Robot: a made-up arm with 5 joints.
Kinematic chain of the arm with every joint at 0, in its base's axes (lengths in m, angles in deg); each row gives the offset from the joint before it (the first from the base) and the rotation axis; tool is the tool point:
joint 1: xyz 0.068 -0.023 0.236 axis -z
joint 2: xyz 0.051 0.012 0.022 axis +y
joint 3: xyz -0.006 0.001 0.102 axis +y
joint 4: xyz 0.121 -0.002 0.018 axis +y
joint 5: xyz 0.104 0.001 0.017 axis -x
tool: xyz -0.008 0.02 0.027
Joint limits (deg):
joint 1: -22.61..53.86
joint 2: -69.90..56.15
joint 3: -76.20..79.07
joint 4: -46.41..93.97
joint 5: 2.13..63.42
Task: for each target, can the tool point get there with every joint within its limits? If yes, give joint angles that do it. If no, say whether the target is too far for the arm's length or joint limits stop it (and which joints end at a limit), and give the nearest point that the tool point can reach.
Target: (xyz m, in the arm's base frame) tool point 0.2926 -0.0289 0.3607
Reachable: yes | joints 11.78 -28.06 36.91 2.29 20.04
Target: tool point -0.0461 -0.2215 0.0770
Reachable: no: joint limits stop it (at a limit: joint 1, joint 2, joint 5) | nearest point 0.1512 -0.0810 0.0951 | short by 0.243 m
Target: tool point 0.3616 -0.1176 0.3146
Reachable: yes | joints 25.05 22.58 -0.84 6.18 15.88
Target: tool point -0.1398 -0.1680 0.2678
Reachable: no: joint limits stop it (at a limit: joint 1, joint 2, joint 3, joint 4, joint 5) | nearest point -0.1678 -0.0855 0.2770 | short by 0.088 m
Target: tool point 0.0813 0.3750 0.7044
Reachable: no: too far | nearest point 0.0125 0.1270 0.5089 | short by 0.323 m
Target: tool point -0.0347 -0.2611 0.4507
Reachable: no: joint limits stop it (at a limit: joint 1, joint 5) | nearest point -0.1167 -0.0642 0.4507 | short by 0.213 m
